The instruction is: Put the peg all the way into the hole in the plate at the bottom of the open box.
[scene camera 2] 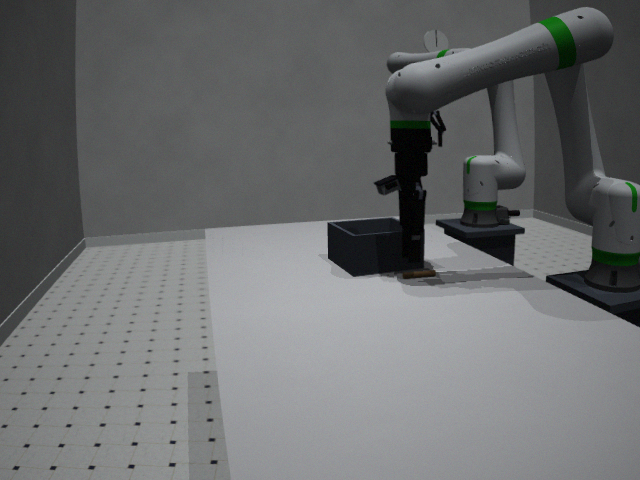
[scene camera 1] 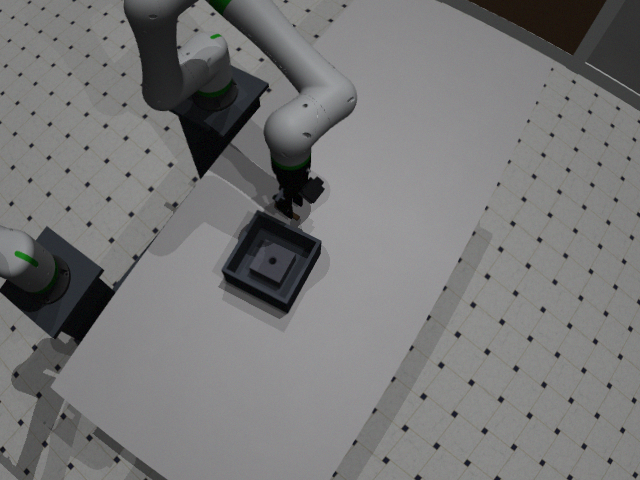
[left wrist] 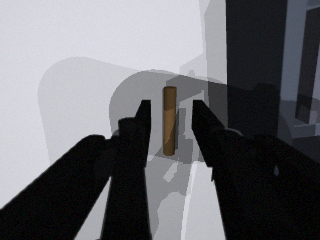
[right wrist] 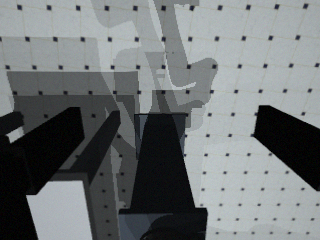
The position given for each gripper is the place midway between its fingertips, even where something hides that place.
In view: the left gripper (scene camera 2: 410, 259), the right gripper (right wrist: 169, 122), a dark box (scene camera 1: 307, 248), a brown peg (left wrist: 169, 114), a grey plate (scene camera 1: 272, 263) and a dark arm pedestal (scene camera 1: 96, 300).
The dark box also shows in scene camera 2 (scene camera 2: 359, 247) and in the left wrist view (left wrist: 264, 52). The left gripper shows as well in scene camera 1 (scene camera 1: 293, 209) and in the left wrist view (left wrist: 171, 114). The dark arm pedestal shows as well in the right wrist view (right wrist: 161, 180). The right wrist view does not show the dark box: it is out of frame. The right wrist view does not show the brown peg: it is out of frame.
